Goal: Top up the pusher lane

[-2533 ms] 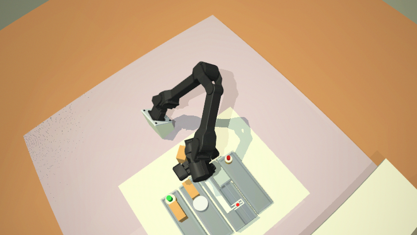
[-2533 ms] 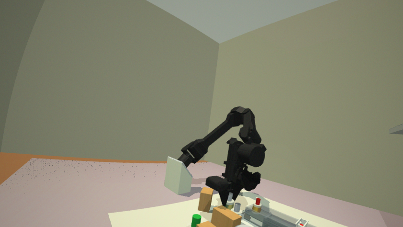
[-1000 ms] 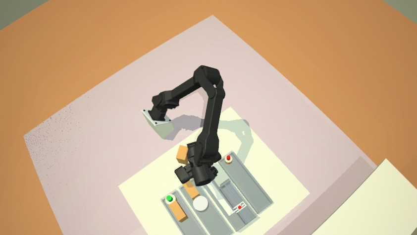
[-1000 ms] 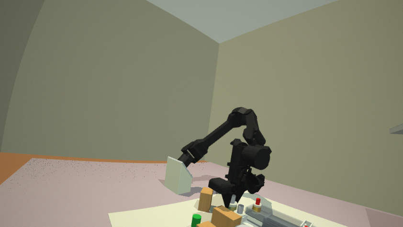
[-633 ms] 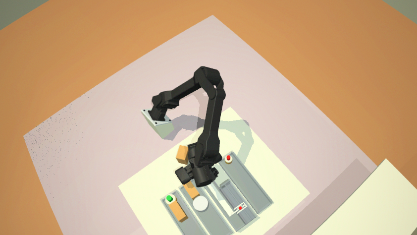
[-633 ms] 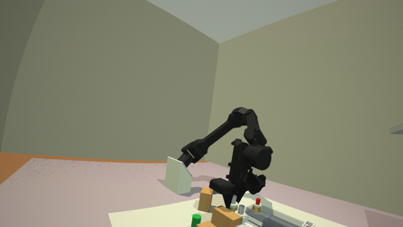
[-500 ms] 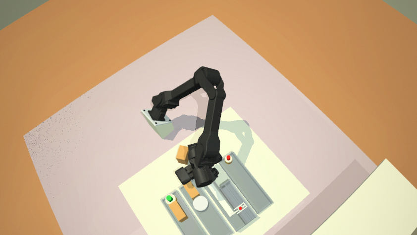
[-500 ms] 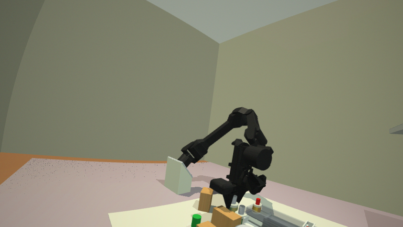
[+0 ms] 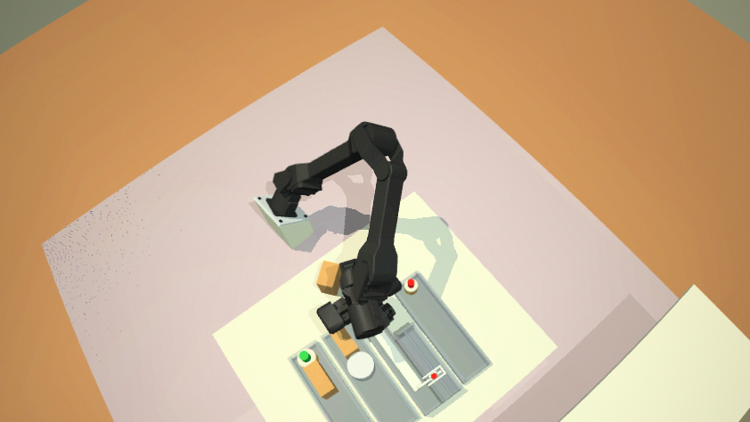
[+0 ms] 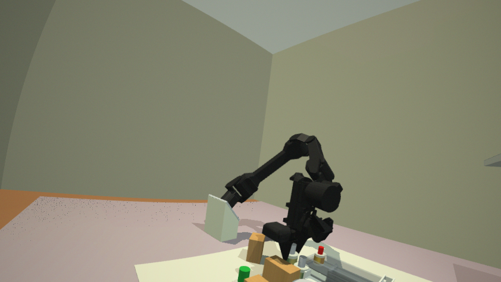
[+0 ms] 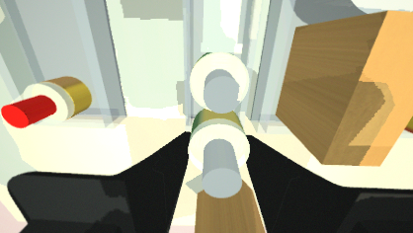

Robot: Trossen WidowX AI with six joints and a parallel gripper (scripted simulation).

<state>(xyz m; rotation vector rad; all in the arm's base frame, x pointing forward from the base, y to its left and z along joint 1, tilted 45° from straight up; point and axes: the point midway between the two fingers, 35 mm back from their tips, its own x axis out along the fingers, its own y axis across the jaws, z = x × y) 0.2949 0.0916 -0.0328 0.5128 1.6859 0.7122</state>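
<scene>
The lane is 16 cm ahead of my gripper tip, 4 cm to the left of it and 3 cm below it. The rest, counted from my gripper tip: red mark 22 cm ahead, 5 cm to the left, 2 cm above.
</scene>
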